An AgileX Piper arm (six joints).
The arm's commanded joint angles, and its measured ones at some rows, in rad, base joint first. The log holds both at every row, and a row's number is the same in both.
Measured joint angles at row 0: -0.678 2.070 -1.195 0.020 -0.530 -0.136
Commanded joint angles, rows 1 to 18: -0.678 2.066 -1.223 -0.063 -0.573 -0.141; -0.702 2.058 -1.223 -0.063 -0.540 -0.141; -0.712 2.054 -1.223 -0.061 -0.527 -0.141; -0.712 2.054 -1.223 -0.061 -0.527 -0.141; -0.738 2.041 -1.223 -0.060 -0.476 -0.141; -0.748 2.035 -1.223 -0.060 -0.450 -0.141; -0.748 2.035 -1.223 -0.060 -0.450 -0.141; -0.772 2.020 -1.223 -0.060 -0.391 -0.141; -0.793 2.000 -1.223 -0.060 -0.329 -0.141; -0.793 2.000 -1.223 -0.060 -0.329 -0.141; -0.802 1.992 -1.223 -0.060 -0.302 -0.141; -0.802 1.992 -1.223 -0.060 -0.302 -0.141; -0.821 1.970 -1.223 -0.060 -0.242 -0.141; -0.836 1.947 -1.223 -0.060 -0.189 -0.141; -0.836 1.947 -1.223 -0.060 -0.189 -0.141; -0.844 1.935 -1.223 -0.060 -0.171 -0.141; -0.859 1.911 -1.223 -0.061 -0.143 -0.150; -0.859 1.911 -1.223 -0.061 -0.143 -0.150
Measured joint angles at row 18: -0.839 1.953 -1.214 -0.055 -0.190 -0.137
